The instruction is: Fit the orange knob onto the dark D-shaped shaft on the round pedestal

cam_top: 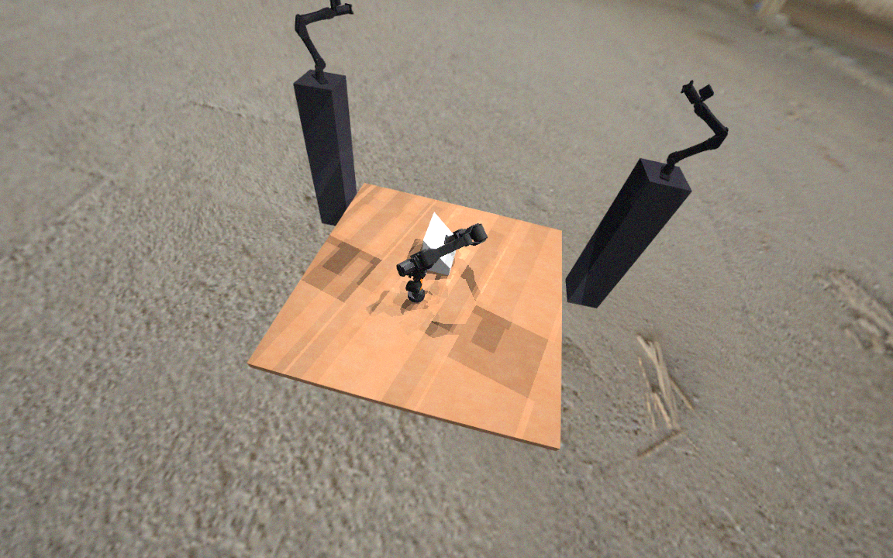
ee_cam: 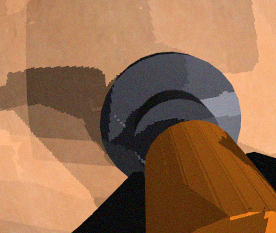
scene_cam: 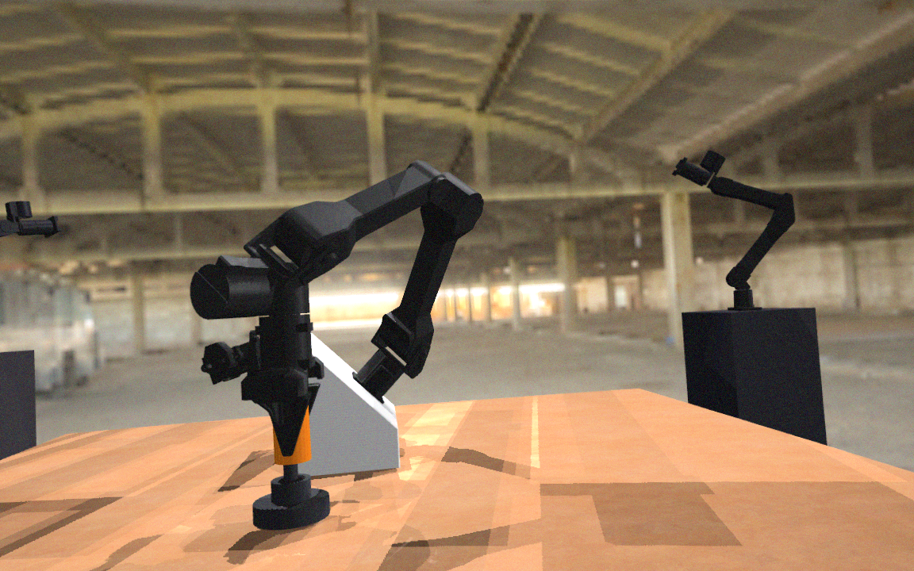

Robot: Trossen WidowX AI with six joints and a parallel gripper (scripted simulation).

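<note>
The knob lies 20 mm above my gripper tip. The rest, counted from my gripper tip: pedestal (40 mm below).
</note>
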